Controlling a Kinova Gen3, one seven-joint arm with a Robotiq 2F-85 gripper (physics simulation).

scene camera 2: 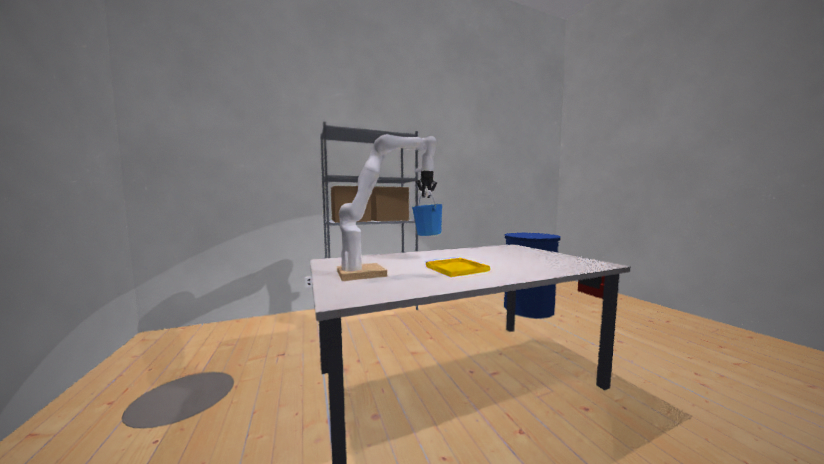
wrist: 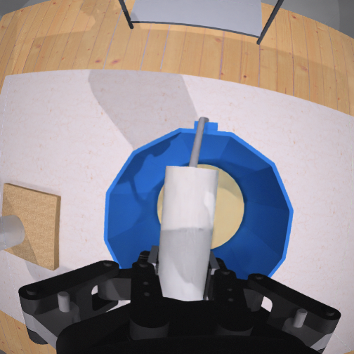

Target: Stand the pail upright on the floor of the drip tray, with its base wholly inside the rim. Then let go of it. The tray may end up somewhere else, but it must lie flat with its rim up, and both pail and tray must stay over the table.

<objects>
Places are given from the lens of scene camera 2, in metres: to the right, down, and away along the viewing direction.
blue pail [scene camera 2: 428, 219]: 0.10, -0.07, 1.60
yellow drip tray [scene camera 2: 452, 267]: 0.22, 0.20, 1.49
</objects>
